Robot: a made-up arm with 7 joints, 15 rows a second.
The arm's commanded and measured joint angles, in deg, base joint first. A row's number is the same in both.
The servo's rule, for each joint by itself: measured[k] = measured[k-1] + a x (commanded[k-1-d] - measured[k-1]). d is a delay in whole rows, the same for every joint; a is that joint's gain. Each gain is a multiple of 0.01, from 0.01 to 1. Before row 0 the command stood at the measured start. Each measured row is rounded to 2 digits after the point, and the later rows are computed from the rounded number. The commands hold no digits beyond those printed.
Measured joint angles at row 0: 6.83, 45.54, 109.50, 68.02, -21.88, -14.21, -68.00
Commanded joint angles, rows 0 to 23: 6.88, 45.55, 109.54, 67.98, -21.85, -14.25, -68.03; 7.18, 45.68, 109.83, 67.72, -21.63, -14.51, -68.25; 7.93, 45.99, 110.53, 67.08, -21.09, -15.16, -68.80; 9.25, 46.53, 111.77, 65.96, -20.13, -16.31, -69.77; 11.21, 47.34, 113.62, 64.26, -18.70, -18.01, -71.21; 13.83, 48.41, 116.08, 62.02, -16.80, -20.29, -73.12; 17.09, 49.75, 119.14, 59.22, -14.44, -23.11, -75.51; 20.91, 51.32, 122.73, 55.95, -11.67, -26.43, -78.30; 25.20, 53.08, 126.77, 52.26, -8.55, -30.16, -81.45; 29.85, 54.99, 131.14, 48.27, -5.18, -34.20, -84.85; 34.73, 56.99, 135.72, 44.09, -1.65, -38.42, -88.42; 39.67, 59.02, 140.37, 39.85, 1.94, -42.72, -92.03; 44.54, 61.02, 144.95, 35.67, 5.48, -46.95, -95.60; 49.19, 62.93, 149.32, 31.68, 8.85, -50.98, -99.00; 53.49, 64.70, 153.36, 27.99, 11.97, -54.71, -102.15; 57.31, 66.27, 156.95, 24.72, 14.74, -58.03, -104.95; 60.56, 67.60, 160.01, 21.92, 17.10, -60.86, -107.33; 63.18, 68.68, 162.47, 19.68, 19.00, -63.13, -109.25; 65.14, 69.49, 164.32, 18.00, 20.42, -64.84, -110.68; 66.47, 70.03, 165.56, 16.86, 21.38, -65.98, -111.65; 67.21, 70.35, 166.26, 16.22, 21.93, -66.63, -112.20; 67.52, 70.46, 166.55, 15.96, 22.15, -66.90, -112.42; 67.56, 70.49, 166.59, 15.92, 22.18, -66.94, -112.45; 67.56, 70.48, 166.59, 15.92, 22.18, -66.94, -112.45
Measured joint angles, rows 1 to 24: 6.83, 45.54, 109.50, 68.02, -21.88, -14.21, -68.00; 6.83, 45.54, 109.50, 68.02, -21.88, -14.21, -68.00; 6.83, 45.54, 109.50, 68.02, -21.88, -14.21, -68.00; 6.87, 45.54, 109.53, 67.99, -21.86, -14.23, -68.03; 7.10, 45.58, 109.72, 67.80, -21.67, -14.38, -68.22; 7.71, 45.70, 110.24, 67.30, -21.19, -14.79, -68.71; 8.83, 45.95, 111.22, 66.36, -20.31, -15.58, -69.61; 10.57, 46.37, 112.76, 64.89, -18.97, -16.84, -70.97; 12.95, 46.98, 114.88, 62.88, -17.17, -18.63, -72.80; 15.97, 47.81, 117.61, 60.32, -14.90, -20.96, -75.10; 19.58, 48.86, 120.89, 57.26, -12.22, -23.80, -77.82; 23.68, 50.13, 124.65, 53.76, -9.17, -27.11, -80.91; 28.18, 51.59, 128.80, 49.92, -5.86, -30.80, -84.26; 32.96, 53.21, 133.23, 45.84, -2.37, -34.76, -87.80; 37.86, 54.95, 137.80, 41.65, 1.21, -38.90, -91.40; 42.74, 56.77, 142.38, 37.46, 4.75, -43.09, -94.97; 47.45, 58.62, 146.82, 33.41, 8.15, -47.19, -98.40; 51.86, 60.44, 151.01, 29.62, 11.32, -51.10, -101.59; 55.84, 62.19, 154.81, 26.19, 14.16, -54.70, -104.45; 59.29, 63.81, 158.14, 23.20, 16.60, -57.90, -106.90; 62.13, 65.27, 160.91, 20.74, 18.59, -60.62, -108.90; 64.33, 66.54, 163.09, 18.82, 20.11, -62.81, -110.41; 65.89, 67.59, 164.67, 17.45, 21.16, -64.46, -111.46; 66.85, 68.42, 165.69, 16.59, 21.80, -65.59, -112.09
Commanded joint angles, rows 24 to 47: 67.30, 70.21, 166.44, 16.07, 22.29, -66.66, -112.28; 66.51, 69.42, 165.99, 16.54, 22.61, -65.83, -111.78; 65.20, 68.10, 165.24, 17.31, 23.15, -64.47, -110.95; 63.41, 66.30, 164.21, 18.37, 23.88, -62.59, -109.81; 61.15, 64.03, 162.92, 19.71, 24.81, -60.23, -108.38; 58.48, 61.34, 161.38, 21.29, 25.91, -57.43, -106.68; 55.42, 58.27, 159.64, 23.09, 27.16, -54.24, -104.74; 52.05, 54.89, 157.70, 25.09, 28.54, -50.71, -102.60; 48.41, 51.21, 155.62, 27.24, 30.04, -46.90, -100.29; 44.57, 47.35, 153.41, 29.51, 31.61, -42.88, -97.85; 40.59, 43.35, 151.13, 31.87, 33.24, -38.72, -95.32; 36.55, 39.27, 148.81, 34.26, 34.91, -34.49, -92.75; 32.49, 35.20, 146.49, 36.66, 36.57, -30.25, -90.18; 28.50, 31.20, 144.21, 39.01, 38.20, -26.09, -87.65; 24.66, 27.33, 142.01, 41.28, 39.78, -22.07, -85.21; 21.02, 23.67, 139.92, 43.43, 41.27, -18.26, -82.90; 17.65, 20.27, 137.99, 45.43, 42.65, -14.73, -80.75; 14.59, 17.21, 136.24, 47.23, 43.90, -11.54, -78.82; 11.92, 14.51, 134.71, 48.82, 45.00, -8.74, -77.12; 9.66, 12.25, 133.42, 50.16, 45.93, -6.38, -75.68; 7.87, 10.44, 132.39, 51.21, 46.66, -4.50, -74.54; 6.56, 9.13, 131.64, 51.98, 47.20, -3.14, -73.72; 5.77, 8.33, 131.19, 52.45, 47.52, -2.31, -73.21; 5.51, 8.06, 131.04, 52.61, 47.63, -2.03, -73.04
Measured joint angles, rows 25 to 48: 67.34, 69.03, 166.24, 16.15, 22.09, -66.27, -112.37; 67.50, 69.47, 166.46, 15.99, 22.16, -66.62, -112.44; 67.54, 69.77, 166.54, 15.94, 22.18, -66.79, -112.45; 67.36, 69.90, 166.48, 16.03, 22.27, -66.72, -112.31; 66.74, 69.76, 166.17, 16.39, 22.55, -66.26, -111.86; 65.62, 69.26, 165.57, 17.03, 23.05, -65.33, -111.09; 64.01, 68.37, 164.70, 17.97, 23.74, -63.91, -110.00; 61.92, 67.07, 163.56, 19.19, 24.63, -62.00, -108.62; 59.41, 65.35, 162.16, 20.66, 25.69, -59.62, -106.97; 56.50, 63.23, 160.55, 22.36, 26.91, -56.82, -105.07; 53.25, 60.73, 158.73, 24.27, 28.26, -53.64, -102.97; 49.72, 57.87, 156.74, 26.35, 29.74, -50.14, -100.69; 45.96, 54.71, 154.61, 28.56, 31.29, -46.36, -98.28; 42.04, 51.30, 152.38, 30.88, 32.91, -42.39, -95.76; 38.03, 47.69, 150.10, 33.25, 34.57, -38.28, -93.20; 33.99, 43.94, 147.79, 35.64, 36.23, -34.10, -90.63; 29.98, 40.12, 145.50, 38.00, 37.87, -29.93, -88.10; 26.10, 36.28, 143.27, 40.30, 39.46, -25.84, -85.64; 22.39, 32.50, 141.13, 42.49, 40.96, -21.90, -83.31; 18.93, 28.83, 139.12, 44.55, 42.36, -18.17, -81.13; 15.76, 25.34, 137.28, 46.43, 43.64, -14.72, -79.17; 12.96, 22.09, 135.64, 48.10, 44.77, -11.61, -77.43; 10.55, 19.14, 134.22, 49.54, 45.73, -8.89, -75.94; 8.59, 16.53, 133.05, 50.71, 46.50, -6.61, -74.75
